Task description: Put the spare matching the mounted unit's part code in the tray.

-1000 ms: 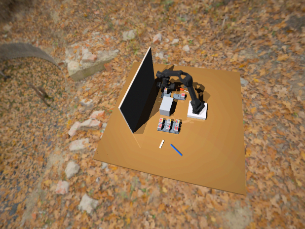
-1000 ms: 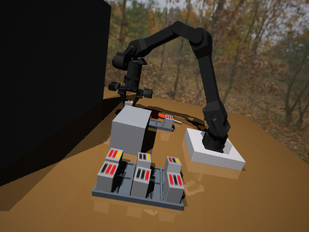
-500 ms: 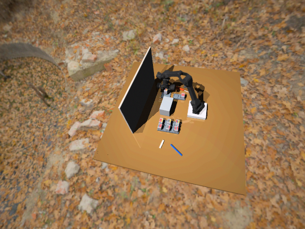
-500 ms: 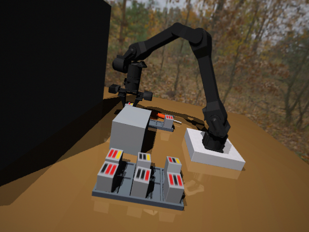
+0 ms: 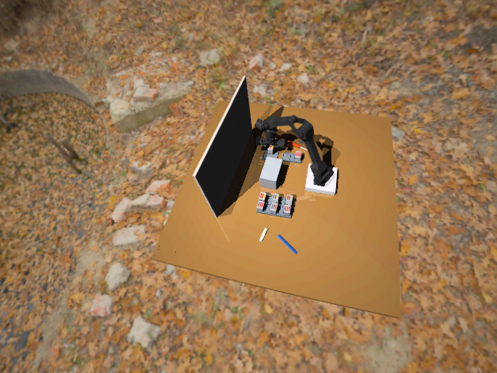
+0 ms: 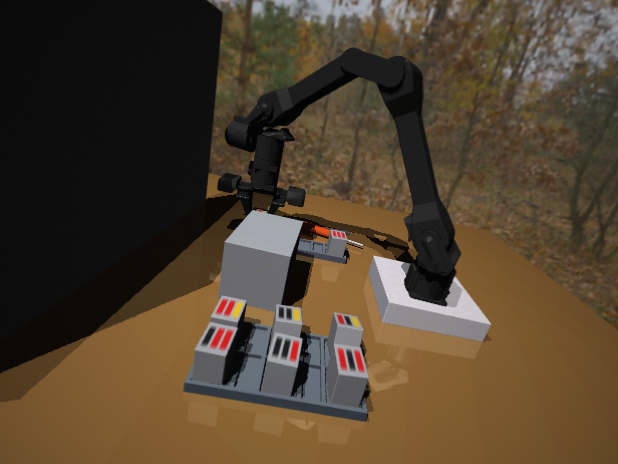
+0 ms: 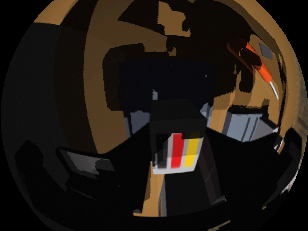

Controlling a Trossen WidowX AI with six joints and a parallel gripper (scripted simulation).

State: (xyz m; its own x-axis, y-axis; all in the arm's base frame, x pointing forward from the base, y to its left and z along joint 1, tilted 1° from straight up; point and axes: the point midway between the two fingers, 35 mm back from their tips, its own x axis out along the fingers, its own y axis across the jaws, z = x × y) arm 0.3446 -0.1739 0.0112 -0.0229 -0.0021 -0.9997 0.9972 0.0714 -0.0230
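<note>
The grey spare lies 2 cm above my gripper tip. Also, from my gripper tip: grey tray 2 cm below; tall black panel 19 cm ahead, 19 cm to the left, 20 cm above; blue pen 24 cm behind, 59 cm to the left, 2 cm below.
</note>
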